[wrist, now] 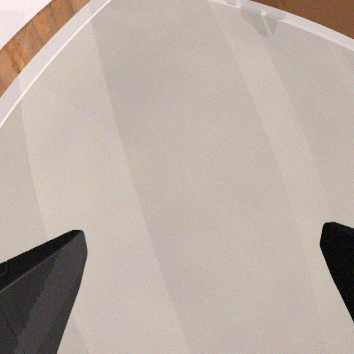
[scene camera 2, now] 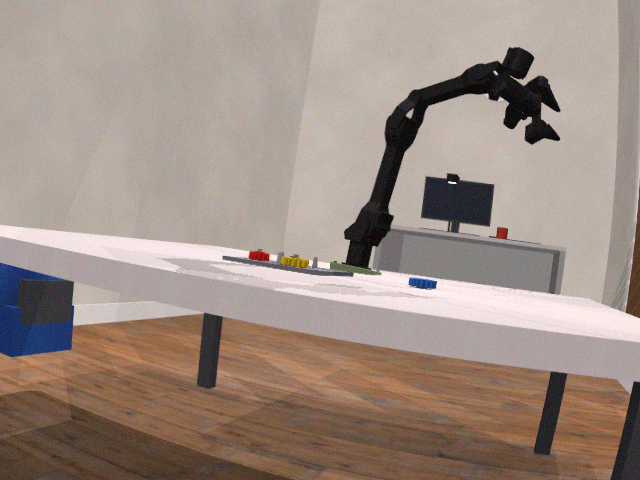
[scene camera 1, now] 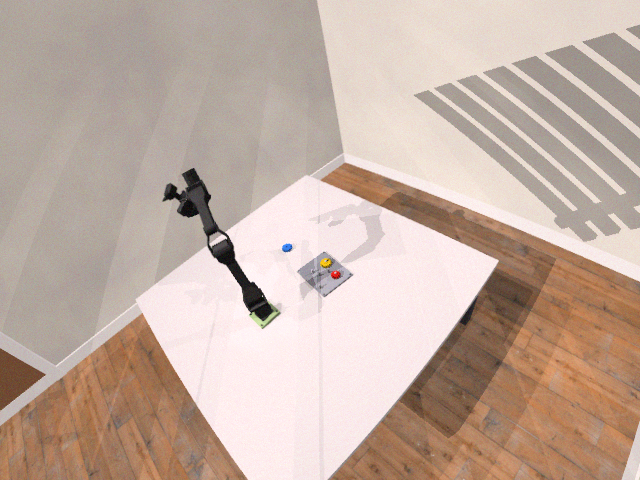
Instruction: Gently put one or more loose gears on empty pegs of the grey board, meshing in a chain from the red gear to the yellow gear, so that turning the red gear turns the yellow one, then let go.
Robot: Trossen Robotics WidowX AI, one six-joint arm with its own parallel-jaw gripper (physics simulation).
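Places are measured from the arm's base along level axes (x up, y right, z ahead), in metres.
Pixels of known places: gripper, fingertip midpoint: (wrist: 207, 240) (scene camera 2: 559, 125) (scene camera 1: 170, 205); arm's base, link origin: (scene camera 2: 356, 266) (scene camera 1: 264, 312).
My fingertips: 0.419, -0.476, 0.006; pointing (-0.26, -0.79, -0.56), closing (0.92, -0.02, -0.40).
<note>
Ahead of a thing's pixels: the offset from my fingertips to its top centre, as dx, dy, dz. Level surfaces: height alone.
The grey board @(-0.402, +0.547, +0.313) (scene camera 1: 331, 287) (scene camera 2: 333, 272) lies flat on the white table. The red gear @(-0.407, +0.608, +0.328) (scene camera 1: 336, 274) (scene camera 2: 258, 255) and the yellow gear @(-0.406, +0.523, +0.358) (scene camera 1: 325, 262) (scene camera 2: 295, 262) sit on it, apart from each other. Several bare pegs stand on the board. A loose blue gear @(-0.415, +0.279, +0.332) (scene camera 1: 286, 248) (scene camera 2: 422, 283) lies flat on the table, off the board. My gripper (scene camera 1: 176, 200) (scene camera 2: 558, 125) (wrist: 207, 240) is wide open and empty, high above the table and well away from the board and the blue gear. The gears and board do not show in the wrist view.
The arm stands on a green base plate (scene camera 1: 262, 322) (scene camera 2: 338, 267) beside the board on the white table @(dx -0.433) (scene camera 1: 361, 351) (scene camera 2: 465, 320). In scene camera 2, a grey desk (scene camera 2: 475, 268) with a monitor (scene camera 2: 457, 201) and a red cup (scene camera 2: 501, 233) stands behind. A blue bin (scene camera 2: 36, 338) shows at the left.
</note>
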